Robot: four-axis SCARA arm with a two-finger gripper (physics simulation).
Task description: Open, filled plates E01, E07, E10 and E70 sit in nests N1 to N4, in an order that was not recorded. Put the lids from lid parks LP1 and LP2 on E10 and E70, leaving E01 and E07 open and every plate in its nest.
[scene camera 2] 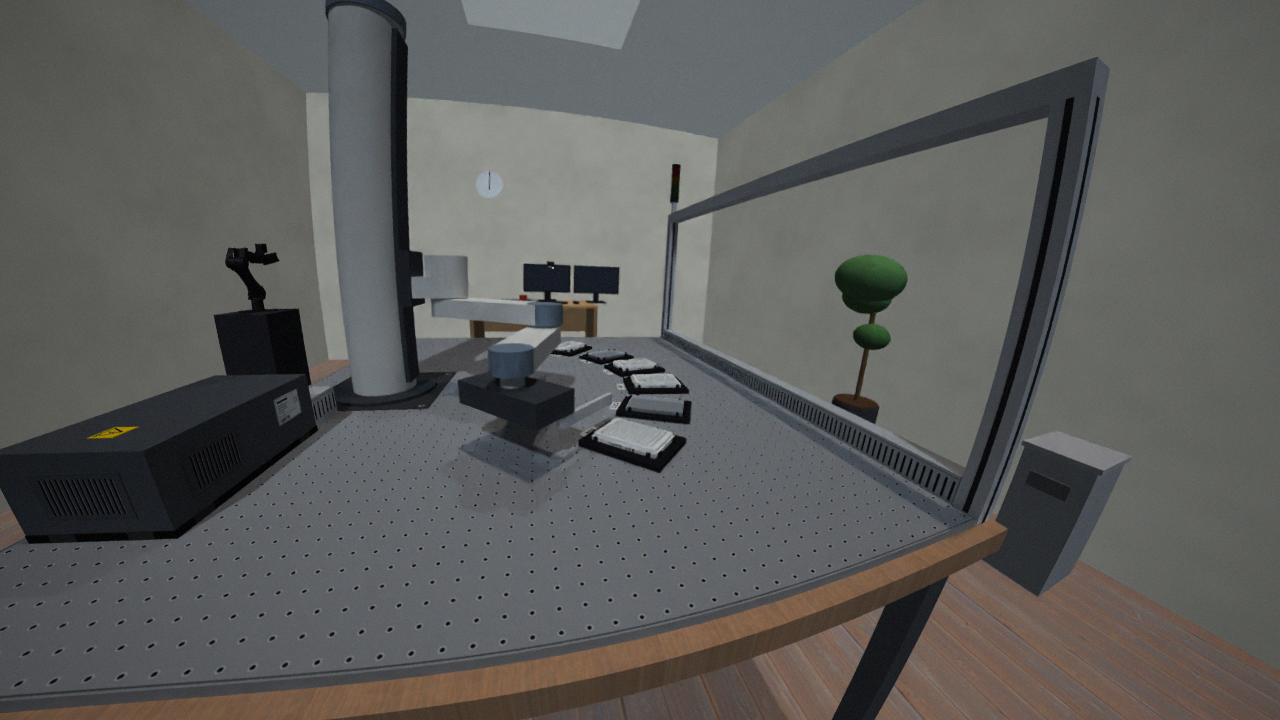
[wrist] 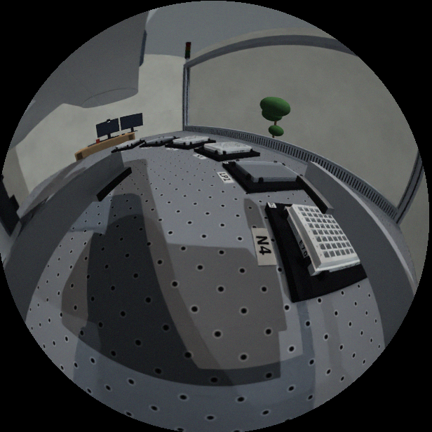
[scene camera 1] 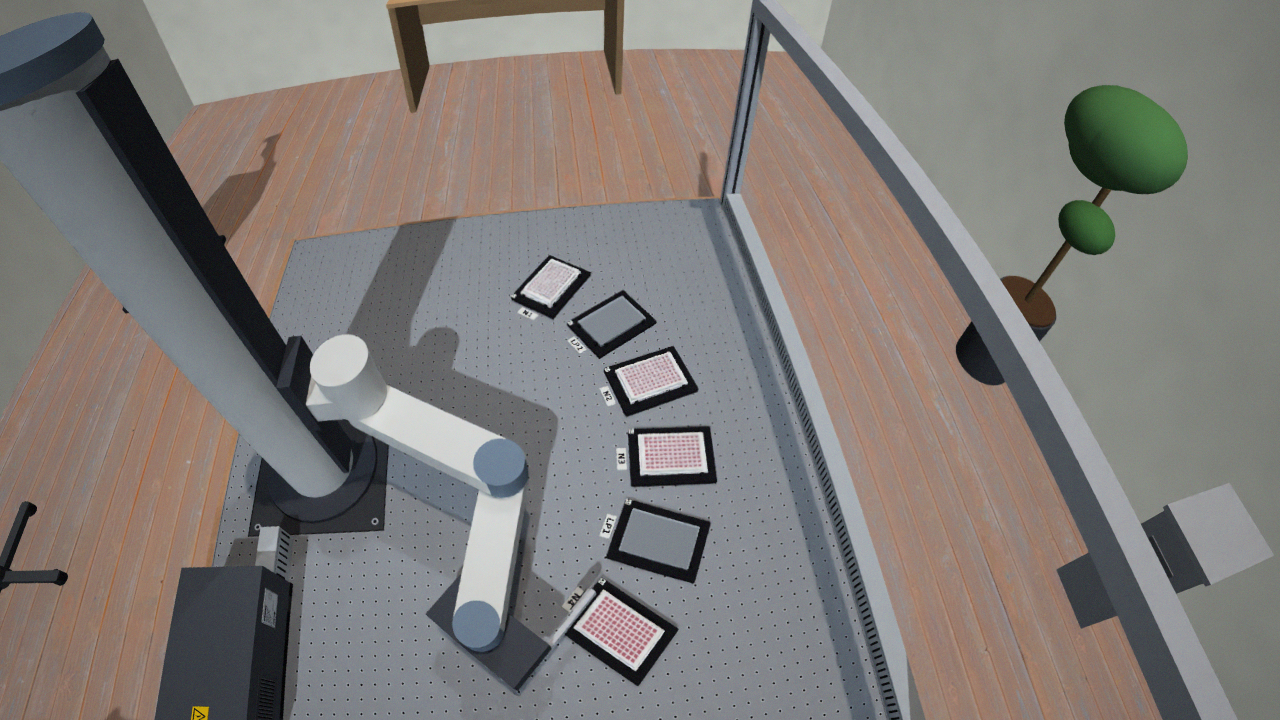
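Where they show: gripper, fingertip midpoint: (scene camera 2: 575, 389) (scene camera 1: 553, 562); arm's base, origin of the base link: (scene camera 2: 387, 393) (scene camera 1: 323, 468).
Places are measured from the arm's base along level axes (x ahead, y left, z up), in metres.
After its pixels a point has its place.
Observation:
The plate in nest N4 (scene camera 1: 619, 629) {x 0.568, y -0.377, z 0.039 m} (scene camera 2: 633, 437) {x 0.562, y -0.395, z 0.039 m} (wrist: 325, 240) reads E70 in the wrist view and is open. Open plates sit in N3 (scene camera 1: 673, 452) {x 0.717, y -0.054, z 0.037 m} (scene camera 2: 654, 382) {x 0.701, y -0.090, z 0.039 m} (wrist: 227, 148), N2 (scene camera 1: 650, 376) {x 0.702, y 0.126, z 0.036 m} (scene camera 2: 634, 365) {x 0.693, y 0.087, z 0.039 m} (wrist: 191, 141) and N1 (scene camera 1: 550, 282) {x 0.513, y 0.422, z 0.033 m} (scene camera 2: 571, 346) {x 0.521, y 0.386, z 0.039 m}; their labels are not readable. Grey lids lie in LP1 (scene camera 1: 660, 539) {x 0.664, y -0.222, z 0.030 m} (scene camera 2: 655, 405) {x 0.658, y -0.232, z 0.031 m} (wrist: 267, 171) and LP2 (scene camera 1: 612, 319) {x 0.644, y 0.293, z 0.031 m} (scene camera 2: 605, 355) {x 0.632, y 0.263, z 0.031 m} (wrist: 159, 140). My gripper (scene camera 1: 547, 562) {x 0.474, y -0.259, z 0.086 m} (wrist: 213, 157) is open and empty, low over the table beside N4. One finger reaches the N4 nest's label-side edge; the other is hidden under the arm in scene camera 1.
The arm's column (scene camera 1: 205, 286) {x 0.070, y -0.035, z 0.572 m} (scene camera 2: 366, 205) {x 0.025, y -0.071, z 0.455 m} stands left of the nests, with a dark controller box (scene camera 1: 223, 640) {x -0.093, y -0.379, z 0.128 m} (scene camera 2: 161, 456) {x -0.035, y -0.534, z 0.112 m} near its base. A framed guard with a grey rail (scene camera 1: 805, 420) {x 1.004, y -0.018, z 0.029 m} (scene camera 2: 805, 407) {x 1.004, y -0.328, z 0.039 m} runs behind the nest arc. A desk with monitors stands farther off.

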